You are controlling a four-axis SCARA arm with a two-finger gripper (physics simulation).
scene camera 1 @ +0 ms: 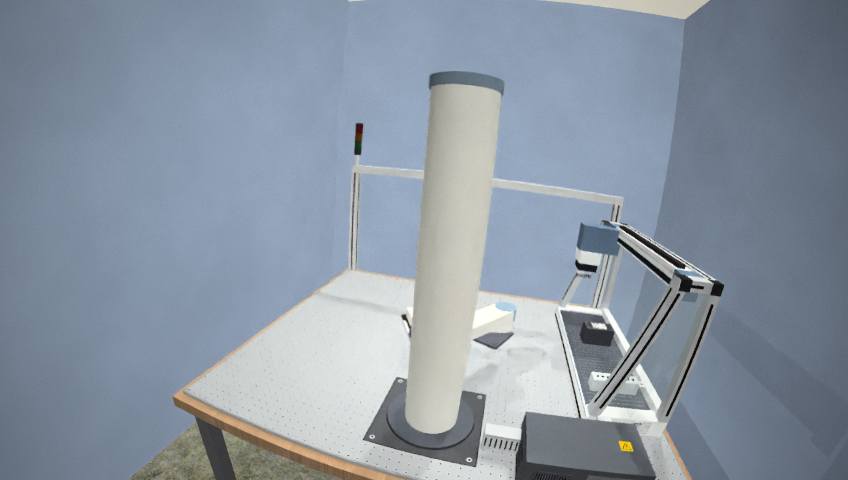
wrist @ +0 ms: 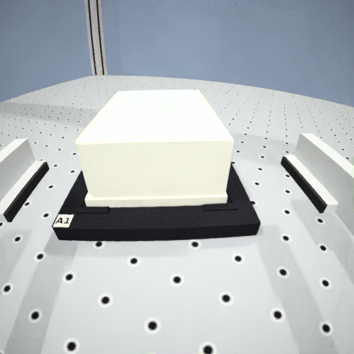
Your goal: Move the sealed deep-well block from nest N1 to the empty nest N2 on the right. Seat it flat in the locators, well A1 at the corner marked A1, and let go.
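Frame: origin at the arm's base, x right, y up, z back, level; centimetres.
Where they show: arm's base, origin of its link: (scene camera 1: 430,419).
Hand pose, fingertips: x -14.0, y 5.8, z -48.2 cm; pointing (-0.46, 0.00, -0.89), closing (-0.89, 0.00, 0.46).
Things, the pixels of their top centre, and the offset from my fingertips. "*": a spot on its surface instead. Level surfaces: height alone.
- dark flat plate, centre of its top: (scene camera 1: 492,334) dx +28.5, dy -3.1, dz -4.9 cm
- perforated table top, height of its surface: dy -4.5 cm
- dark control box, a spot on its surface: (scene camera 1: 586,443) * dx +53.8, dy +6.9, dz +60.6 cm
- black block, a spot on its surface: (scene camera 1: 596,334) * dx +70.2, dy +5.2, dz -1.4 cm
The deep-well block (wrist: 155,167), plain cream-white with a narrow rim at its foot, sits flat and upright on a black nest (wrist: 175,223). The nest's front left corner bears an A1 label. My gripper (wrist: 164,147) is open and empty in the wrist view, one dark-padded finger on each side of the block, both apart from it. The block lies slightly left of the middle between the fingers. In the scene view a dark flat plate (scene camera 1: 495,339) lies right of the column, below the arm; no marking on it is readable. The block and gripper are hidden there.
The cream column (scene camera 1: 455,249) stands at the front of the perforated table top (scene camera 1: 297,350). The arm link (scene camera 1: 493,321) reaches out behind it. A dark control box (scene camera 1: 586,443) stands front right. A framed conveyor bay (scene camera 1: 568,350) holding a black block (scene camera 1: 596,334) runs along the right.
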